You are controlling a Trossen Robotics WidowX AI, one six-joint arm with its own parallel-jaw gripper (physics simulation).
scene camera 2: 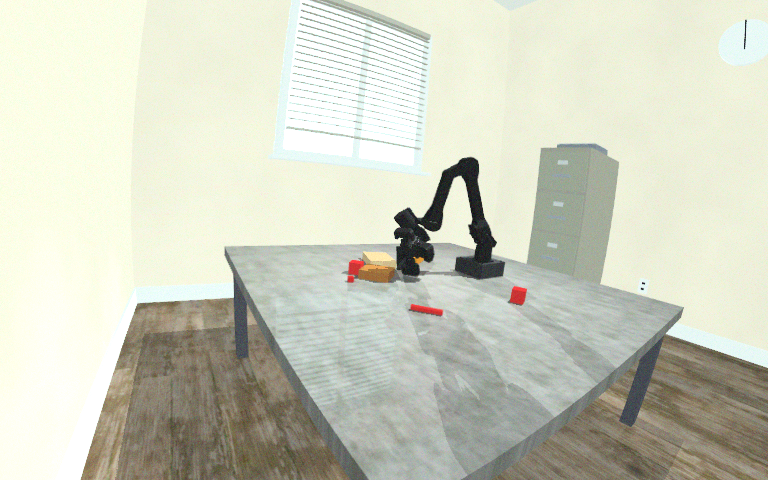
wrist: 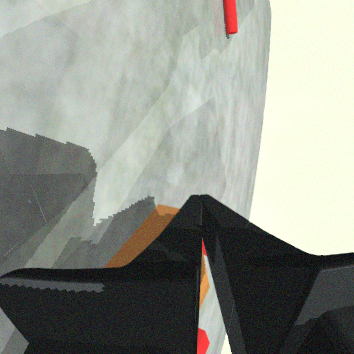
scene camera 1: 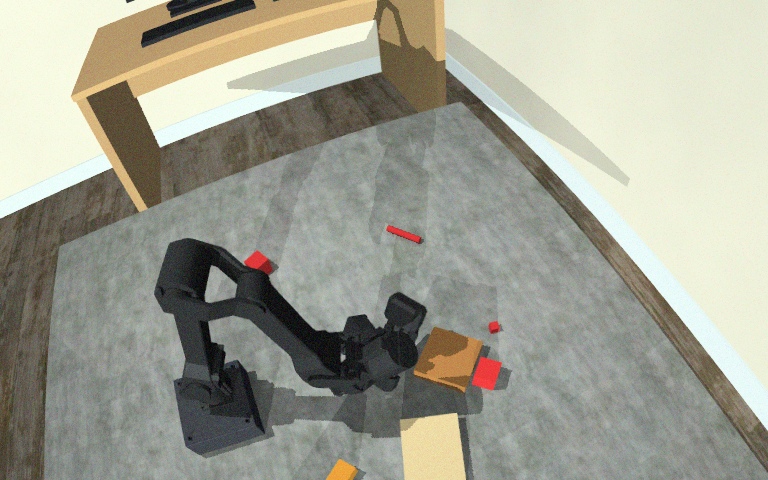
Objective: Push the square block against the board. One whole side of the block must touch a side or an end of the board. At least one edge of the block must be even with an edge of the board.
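Where they show: gripper, between the fingertips: [scene camera 2: 398, 269] [wrist: 198, 202] [scene camera 1: 416, 326]; arm's base, origin of its link: [scene camera 2: 482, 260] [scene camera 1: 214, 391].
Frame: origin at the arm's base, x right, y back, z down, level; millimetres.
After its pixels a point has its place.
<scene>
The square block [scene camera 1: 450, 359] {x 71, y -425, z 27 mm} [scene camera 2: 376, 273] {x 21, y -452, z 31 mm} [wrist: 145, 237] {x 17, y -403, z 46 mm} is orange-brown and lies flat. In the wrist view much of it is hidden behind the fingers. The pale tan board [scene camera 1: 433, 447] {x 214, y -335, z 26 mm} [scene camera 2: 378, 259] {x 186, y -355, z 27 mm} lies apart from the block, with a shadowed gap between them in scene camera 1; its far part is cut off there. My gripper [scene camera 2: 409, 271] {x -9, y -392, z 12 mm} [wrist: 198, 202] {x -9, y -392, z 12 mm} is shut and empty, low over the table beside the block, on the side toward the arm's base. The arm hides the fingertips in scene camera 1, so I cannot tell whether they touch the block.
A red cube [scene camera 1: 487, 373] {x 128, y -471, z 16 mm} [scene camera 2: 355, 267] {x 104, y -487, z 31 mm} stands close beside the block's side away from the base. A tiny red cube [scene camera 1: 494, 327] {x 38, y -532, z 40 mm} [scene camera 2: 350, 279] {x 26, y -538, z 47 mm}, a red stick [scene camera 1: 403, 234] {x -251, y -455, z 45 mm} [scene camera 2: 426, 310] {x -261, y -462, z 49 mm} [wrist: 230, 17] {x -233, y -468, z 47 mm}, another red cube [scene camera 1: 258, 262] {x -278, y -136, z 17 mm} [scene camera 2: 517, 295] {x -296, y -150, z 32 mm} and an orange piece [scene camera 1: 341, 470] {x 200, y -180, z 25 mm} also lie on the table.
</scene>
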